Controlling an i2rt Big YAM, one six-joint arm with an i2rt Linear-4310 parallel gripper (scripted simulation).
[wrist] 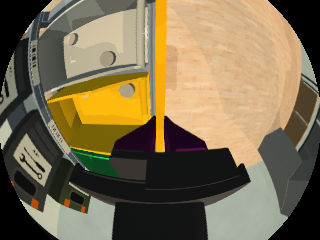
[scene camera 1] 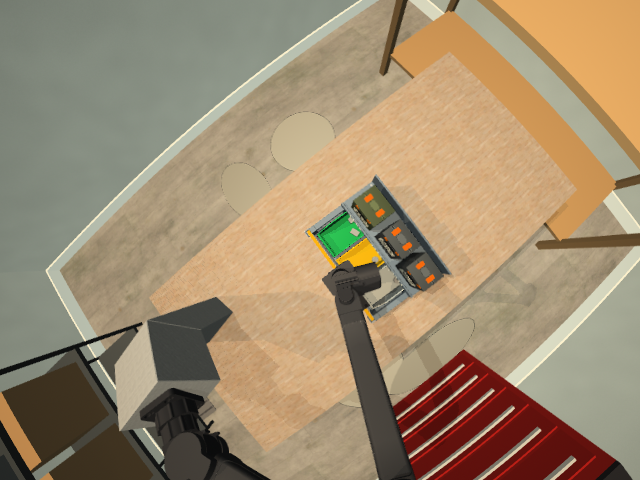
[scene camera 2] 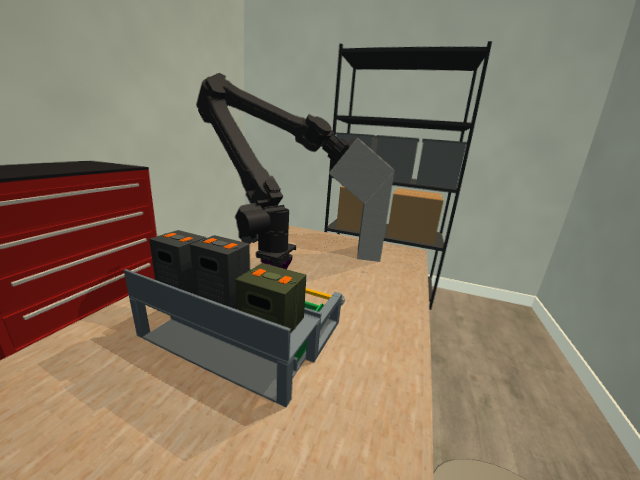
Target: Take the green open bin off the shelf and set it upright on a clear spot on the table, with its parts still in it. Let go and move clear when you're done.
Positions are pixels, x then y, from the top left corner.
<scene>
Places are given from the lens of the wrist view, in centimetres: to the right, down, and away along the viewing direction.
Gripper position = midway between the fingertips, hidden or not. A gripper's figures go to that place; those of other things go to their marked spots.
gripper (wrist: 160, 120): 0, 0, 13
yellow bin (wrist: 93, 124): -15, 1, 20
</scene>
